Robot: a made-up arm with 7 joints. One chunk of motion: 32 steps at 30 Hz.
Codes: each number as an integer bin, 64 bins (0 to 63) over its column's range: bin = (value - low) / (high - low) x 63, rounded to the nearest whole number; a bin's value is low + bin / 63 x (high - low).
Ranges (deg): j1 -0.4..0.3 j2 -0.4..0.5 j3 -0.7..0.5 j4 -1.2..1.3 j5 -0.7..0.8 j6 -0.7..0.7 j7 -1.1..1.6
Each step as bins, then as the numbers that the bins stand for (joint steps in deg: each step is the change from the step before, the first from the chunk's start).
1 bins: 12 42 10 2 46 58 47
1 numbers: -0.267 0.200 -0.510 -1.121 0.395 0.589 0.914
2 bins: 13 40 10 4 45 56 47
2 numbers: -0.256 0.171 -0.510 -1.041 0.371 0.544 0.914
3 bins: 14 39 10 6 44 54 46
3 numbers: -0.244 0.157 -0.510 -0.962 0.348 0.500 0.871
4 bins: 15 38 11 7 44 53 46
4 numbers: -0.233 0.143 -0.490 -0.922 0.348 0.478 0.871
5 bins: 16 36 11 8 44 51 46
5 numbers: -0.222 0.114 -0.490 -0.883 0.348 0.433 0.871
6 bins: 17 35 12 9 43 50 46
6 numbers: -0.211 0.100 -0.471 -0.843 0.324 0.411 0.871
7 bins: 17 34 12 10 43 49 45
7 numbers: -0.211 0.086 -0.471 -0.803 0.324 0.389 0.829
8 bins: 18 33 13 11 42 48 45
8 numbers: -0.200 0.071 -0.452 -0.763 0.300 0.367 0.829
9 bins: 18 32 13 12 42 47 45
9 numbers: -0.200 0.057 -0.452 -0.724 0.300 0.344 0.829
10 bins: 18 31 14 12 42 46 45
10 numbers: -0.200 0.043 -0.433 -0.724 0.300 0.322 0.829
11 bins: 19 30 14 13 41 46 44
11 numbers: -0.189 0.029 -0.433 -0.684 0.276 0.322 0.786
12 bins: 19 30 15 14 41 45 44
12 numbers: -0.189 0.029 -0.414 -0.644 0.276 0.300 0.786
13 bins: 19 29 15 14 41 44 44
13 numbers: -0.189 0.014 -0.414 -0.644 0.276 0.278 0.786
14 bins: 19 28 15 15 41 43 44
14 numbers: -0.189 0.000 -0.414 -0.605 0.276 0.256 0.786
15 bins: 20 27 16 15 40 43 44
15 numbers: -0.178 -0.014 -0.395 -0.605 0.252 0.256 0.786
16 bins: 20 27 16 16 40 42 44
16 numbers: -0.178 -0.014 -0.395 -0.565 0.252 0.233 0.786
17 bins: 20 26 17 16 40 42 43
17 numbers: -0.178 -0.029 -0.376 -0.565 0.252 0.233 0.743
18 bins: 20 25 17 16 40 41 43
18 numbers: -0.178 -0.043 -0.376 -0.565 0.252 0.211 0.743
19 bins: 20 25 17 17 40 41 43
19 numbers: -0.178 -0.043 -0.376 -0.525 0.252 0.211 0.743
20 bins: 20 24 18 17 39 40 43
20 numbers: -0.178 -0.057 -0.357 -0.525 0.229 0.189 0.743
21 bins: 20 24 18 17 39 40 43
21 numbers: -0.178 -0.057 -0.357 -0.525 0.229 0.189 0.743
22 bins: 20 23 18 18 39 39 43
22 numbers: -0.178 -0.071 -0.357 -0.486 0.229 0.167 0.743
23 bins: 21 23 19 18 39 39 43
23 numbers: -0.167 -0.071 -0.338 -0.486 0.229 0.167 0.743
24 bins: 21 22 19 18 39 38 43
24 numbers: -0.167 -0.086 -0.338 -0.486 0.229 0.144 0.743
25 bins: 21 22 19 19 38 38 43
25 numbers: -0.167 -0.086 -0.338 -0.446 0.205 0.144 0.743
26 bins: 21 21 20 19 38 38 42
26 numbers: -0.167 -0.100 -0.319 -0.446 0.205 0.144 0.700
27 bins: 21 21 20 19 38 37 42
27 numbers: -0.167 -0.100 -0.319 -0.446 0.205 0.122 0.700
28 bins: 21 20 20 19 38 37 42
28 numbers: -0.167 -0.114 -0.319 -0.446 0.205 0.122 0.700
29 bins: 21 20 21 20 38 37 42
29 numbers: -0.167 -0.114 -0.300 -0.406 0.205 0.122 0.700
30 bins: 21 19 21 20 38 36 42
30 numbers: -0.167 -0.129 -0.300 -0.406 0.205 0.100 0.700
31 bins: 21 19 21 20 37 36 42
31 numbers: -0.167 -0.129 -0.300 -0.406 0.181 0.100 0.700
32 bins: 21 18 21 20 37 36 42
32 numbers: -0.167 -0.143 -0.300 -0.406 0.181 0.100 0.700
